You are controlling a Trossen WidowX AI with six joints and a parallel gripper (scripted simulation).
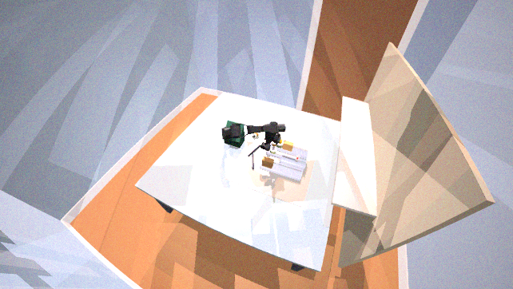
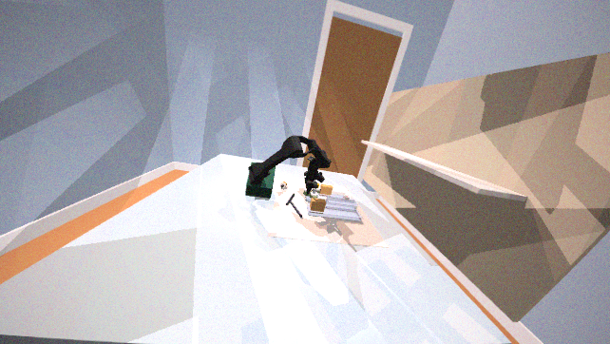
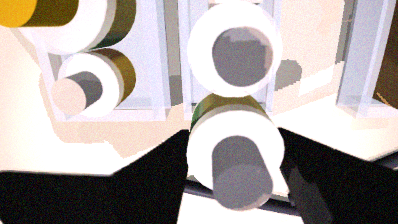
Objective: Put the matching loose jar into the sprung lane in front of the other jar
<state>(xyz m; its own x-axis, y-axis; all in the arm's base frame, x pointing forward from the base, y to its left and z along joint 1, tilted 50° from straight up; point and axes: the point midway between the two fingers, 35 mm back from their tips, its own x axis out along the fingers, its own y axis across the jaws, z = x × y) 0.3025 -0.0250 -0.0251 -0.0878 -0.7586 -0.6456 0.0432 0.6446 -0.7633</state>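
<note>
My gripper tip is 80 mm to the right of the grey-lidded jar, 30 mm short of it and 10 mm above it. Also, from my gripper tip: lane rack: 180 mm ahead, 30 mm to the right, 30 mm below.
</note>
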